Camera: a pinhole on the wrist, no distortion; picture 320 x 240 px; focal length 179.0 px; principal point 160.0 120.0 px. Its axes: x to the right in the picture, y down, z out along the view. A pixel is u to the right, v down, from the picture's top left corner.
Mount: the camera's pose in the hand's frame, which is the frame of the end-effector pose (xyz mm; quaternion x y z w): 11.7 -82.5 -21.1 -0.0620 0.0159 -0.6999 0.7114
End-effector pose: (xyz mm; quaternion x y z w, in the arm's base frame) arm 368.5 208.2 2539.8 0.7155 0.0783 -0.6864 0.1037
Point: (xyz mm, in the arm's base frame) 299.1 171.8 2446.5
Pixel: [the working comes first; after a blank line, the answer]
In the camera's frame: -87.9 69.0 115.0

23.2 227.4
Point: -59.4 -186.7 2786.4
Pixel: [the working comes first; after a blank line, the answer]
In the camera's frame: -335.9 -317.3 517.3

43.8 10.2
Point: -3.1 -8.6 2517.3
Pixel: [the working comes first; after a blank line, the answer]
In the camera's frame: -168.1 -45.3 445.8

92.5 101.8
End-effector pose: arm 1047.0 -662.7 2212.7 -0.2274 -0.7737 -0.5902 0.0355
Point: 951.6 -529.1 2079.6
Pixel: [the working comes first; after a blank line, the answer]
In the camera's frame: 59.7 52.7 168.3

223.5 176.0
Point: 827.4 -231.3 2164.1
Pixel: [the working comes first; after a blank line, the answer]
In the camera's frame: -7.5 258.2 422.3

156.8 229.4
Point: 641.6 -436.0 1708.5
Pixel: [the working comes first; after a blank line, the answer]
In the camera's frame: 507.3 217.5 290.8

outside the picture
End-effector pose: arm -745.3 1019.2 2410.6 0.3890 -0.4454 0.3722 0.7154
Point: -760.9 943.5 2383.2
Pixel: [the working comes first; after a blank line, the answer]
In the camera's frame: -53.7 -64.6 82.5

outside the picture
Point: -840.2 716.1 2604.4
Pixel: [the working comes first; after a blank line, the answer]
In the camera's frame: -55.9 39.0 392.6

134.5 137.8
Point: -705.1 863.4 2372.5
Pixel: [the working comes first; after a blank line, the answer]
In the camera's frame: 34.2 -77.6 124.3

209.2 8.2
